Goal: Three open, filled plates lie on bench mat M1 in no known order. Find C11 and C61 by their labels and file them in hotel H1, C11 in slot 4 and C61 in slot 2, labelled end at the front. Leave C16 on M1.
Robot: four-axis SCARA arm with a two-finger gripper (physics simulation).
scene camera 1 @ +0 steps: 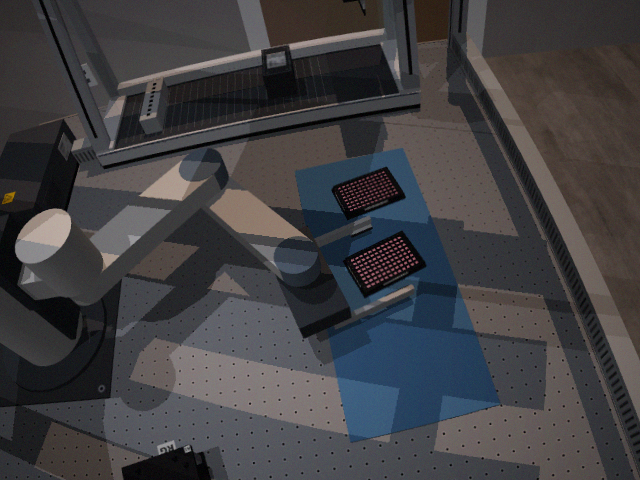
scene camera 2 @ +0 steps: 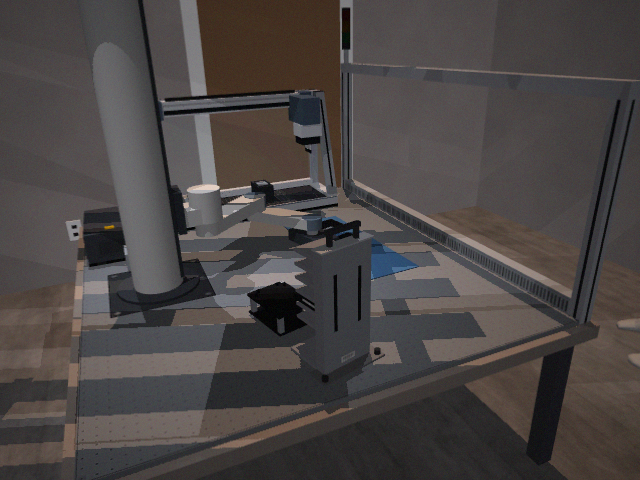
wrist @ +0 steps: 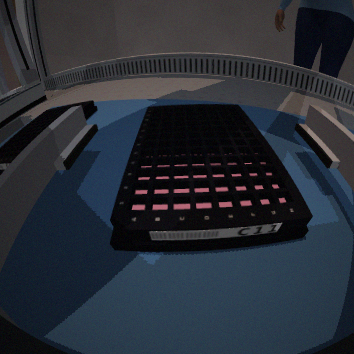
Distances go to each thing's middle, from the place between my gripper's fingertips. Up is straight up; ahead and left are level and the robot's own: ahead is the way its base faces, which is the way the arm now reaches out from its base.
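Blue mat M1 (scene camera 1: 418, 361): my hand is 2 cm to the left of it, 2 cm past it and 3 cm above it.
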